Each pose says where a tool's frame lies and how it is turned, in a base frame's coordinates. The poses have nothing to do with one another.
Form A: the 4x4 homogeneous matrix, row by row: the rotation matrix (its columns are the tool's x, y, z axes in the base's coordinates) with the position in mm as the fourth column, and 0 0 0 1 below. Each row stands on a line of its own.
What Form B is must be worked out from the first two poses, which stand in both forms.
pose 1, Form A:
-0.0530 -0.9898 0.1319 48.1
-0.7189 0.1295 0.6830 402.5
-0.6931 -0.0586 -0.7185 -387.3
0 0 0 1
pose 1, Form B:
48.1 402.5 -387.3
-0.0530 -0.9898 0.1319
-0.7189 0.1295 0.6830
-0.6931 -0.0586 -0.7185

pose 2, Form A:
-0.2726 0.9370 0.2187 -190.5
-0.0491 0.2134 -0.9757 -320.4
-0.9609 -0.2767 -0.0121 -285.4
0 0 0 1
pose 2, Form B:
-190.5 -320.4 -285.4
-0.2726 0.9370 0.2187
-0.0491 0.2134 -0.9757
-0.9609 -0.2767 -0.0121

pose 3, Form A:
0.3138 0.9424 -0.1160 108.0
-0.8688 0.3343 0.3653 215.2
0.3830 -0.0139 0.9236 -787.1
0 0 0 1
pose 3, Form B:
108.0 215.2 -787.1
0.3138 0.9424 -0.1160
-0.8688 0.3343 0.3653
0.3830 -0.0139 0.9236

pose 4, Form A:
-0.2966 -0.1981 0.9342 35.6
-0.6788 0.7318 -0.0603 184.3
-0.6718 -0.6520 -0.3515 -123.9
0 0 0 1
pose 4, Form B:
35.6 184.3 -123.9
-0.2966 -0.1981 0.9342
-0.6788 0.7318 -0.0603
-0.6718 -0.6520 -0.3515

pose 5, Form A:
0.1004 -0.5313 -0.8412 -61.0
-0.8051 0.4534 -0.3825 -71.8
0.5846 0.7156 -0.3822 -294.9
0 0 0 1
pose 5, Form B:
-61.0 -71.8 -294.9
0.1004 -0.5313 -0.8412
-0.8051 0.4534 -0.3825
0.5846 0.7156 -0.3822

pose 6, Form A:
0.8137 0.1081 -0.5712 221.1
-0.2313 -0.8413 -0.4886 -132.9
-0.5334 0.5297 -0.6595 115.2
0 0 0 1
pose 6, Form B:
221.1 -132.9 115.2
0.8137 0.1081 -0.5712
-0.2313 -0.8413 -0.4886
-0.5334 0.5297 -0.6595

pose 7, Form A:
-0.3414 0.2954 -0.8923 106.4
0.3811 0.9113 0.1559 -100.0
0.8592 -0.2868 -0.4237 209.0
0 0 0 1
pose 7, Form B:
106.4 -100.0 209.0
-0.3414 0.2954 -0.8923
0.3811 0.9113 0.1559
0.8592 -0.2868 -0.4237

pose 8, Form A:
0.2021 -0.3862 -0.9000 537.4
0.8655 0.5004 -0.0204 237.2
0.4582 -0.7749 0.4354 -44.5
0 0 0 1
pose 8, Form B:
537.4 237.2 -44.5
0.2021 -0.3862 -0.9000
0.8655 0.5004 -0.0204
0.4582 -0.7749 0.4354

